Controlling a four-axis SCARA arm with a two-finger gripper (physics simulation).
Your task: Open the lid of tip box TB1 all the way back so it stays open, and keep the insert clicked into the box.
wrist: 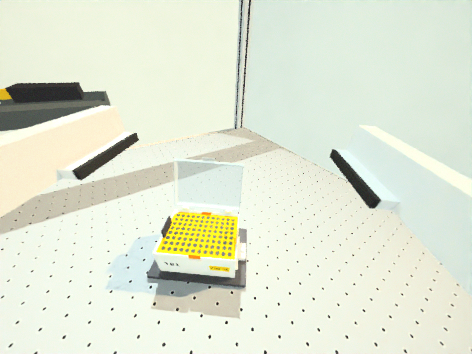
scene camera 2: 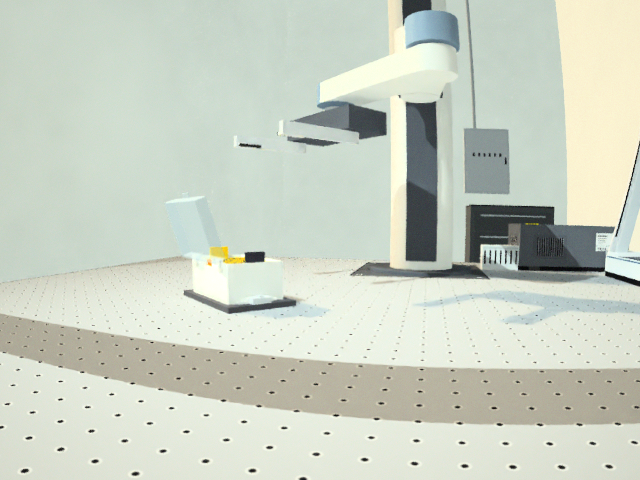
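Seen in the pictures: gripper, fingertip midpoint: point(wrist: 232, 132) point(scene camera 2: 256, 134); arm's base, origin of the base link: point(scene camera 2: 420, 275).
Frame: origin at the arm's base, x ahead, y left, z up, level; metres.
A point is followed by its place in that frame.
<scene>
Tip box TB1 point(scene camera 2: 211, 281) @[z 0.044, x 0.533, y -0.275 m] point(wrist: 195, 265) @[z 0.050, x 0.463, y -0.228 m] is a white box on a dark base plate point(scene camera 2: 229, 308) @[z 0.020, x 0.583, y -0.225 m] point(wrist: 240, 281) @[z 0.021, x 0.416, y -0.281 m]. Its clear lid point(scene camera 2: 193, 224) @[z 0.124, x 0.576, y -0.279 m] point(wrist: 209, 186) @[z 0.110, x 0.551, y -0.299 m] stands up from the hinge side and leans back past upright, touched by no finger. The yellow insert point(scene camera 2: 234, 260) @[z 0.070, x 0.484, y -0.262 m] point(wrist: 202, 235) @[z 0.070, x 0.490, y -0.254 m], full of round holes, sits level inside the box rim in the wrist view. An orange tab point(wrist: 194, 257) @[z 0.072, x 0.462, y -0.229 m] shows at its front edge. A yellow patch shows near the hinge in the scene view. My gripper point(scene camera 2: 257, 135) @[z 0.266, x 0.419, y -0.257 m] point(wrist: 232, 132) @[z 0.266, x 0.419, y -0.257 m] is open and empty, high above the box, with its fingers wide apart.
A black block point(scene camera 2: 254, 256) @[z 0.081, x 0.532, y -0.211 m] point(wrist: 166, 226) @[z 0.082, x 0.528, y -0.210 m] stands at one side of the box. The arm's column point(scene camera 2: 421, 206) @[z 0.162, x 0.077, y -0.001 m] rises behind and to the right. A grey device point(scene camera 2: 578, 248) @[z 0.071, x -0.035, y 0.407 m] and a white slotted rack point(scene camera 2: 498, 256) @[z 0.046, x -0.045, y 0.197 m] stand farther right. A dark structure point(wrist: 50, 112) shows behind the left finger.
</scene>
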